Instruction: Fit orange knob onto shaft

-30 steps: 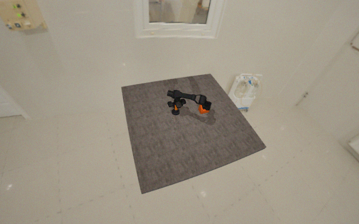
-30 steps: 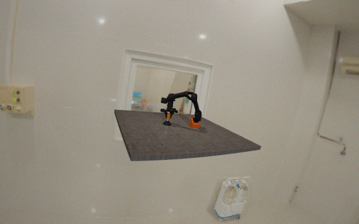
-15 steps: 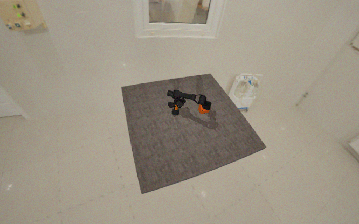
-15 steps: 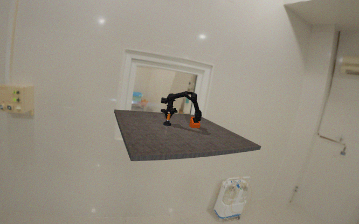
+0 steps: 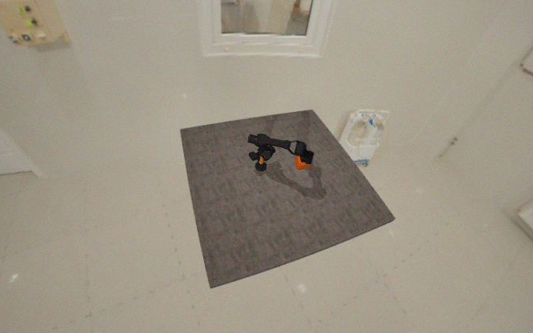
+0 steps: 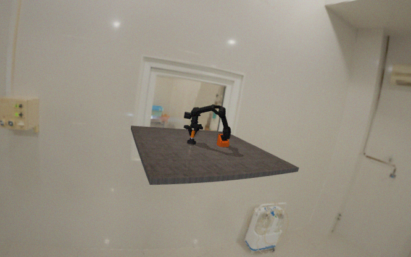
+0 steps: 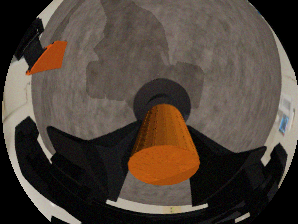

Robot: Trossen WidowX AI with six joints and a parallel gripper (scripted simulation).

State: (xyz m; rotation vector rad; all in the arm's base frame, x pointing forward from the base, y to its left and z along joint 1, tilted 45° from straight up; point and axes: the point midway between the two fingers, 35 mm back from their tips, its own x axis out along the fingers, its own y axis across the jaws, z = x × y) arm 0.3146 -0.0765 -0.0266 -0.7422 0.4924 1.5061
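My gripper tip is now 30 mm below the orange knob. Round my gripper tip: round pedestal: 40 mm below.
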